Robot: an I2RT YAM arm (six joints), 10 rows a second.
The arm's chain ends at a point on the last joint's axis. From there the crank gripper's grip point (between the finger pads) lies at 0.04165 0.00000 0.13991 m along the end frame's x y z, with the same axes.
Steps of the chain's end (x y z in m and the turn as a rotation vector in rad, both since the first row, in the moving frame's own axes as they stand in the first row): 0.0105, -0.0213, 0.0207, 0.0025, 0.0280, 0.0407; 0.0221, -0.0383, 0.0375, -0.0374, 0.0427, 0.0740; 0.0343, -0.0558, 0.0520, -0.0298, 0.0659, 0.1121; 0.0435, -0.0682, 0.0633, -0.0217, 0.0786, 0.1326; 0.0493, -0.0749, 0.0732, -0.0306, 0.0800, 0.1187; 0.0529, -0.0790, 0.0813, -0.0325, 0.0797, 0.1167
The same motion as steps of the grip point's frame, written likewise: 0.0144, -0.0199, 0.0195, 0.0025, 0.0280, 0.0407; 0.0277, -0.0298, 0.0354, -0.0374, 0.0427, 0.0740; 0.0429, -0.0465, 0.0488, -0.0298, 0.0659, 0.1121; 0.0538, -0.0590, 0.0595, -0.0217, 0.0786, 0.1326; 0.0598, -0.0651, 0.0693, -0.0306, 0.0800, 0.1187; 0.0633, -0.0690, 0.0774, -0.0325, 0.0797, 0.1167
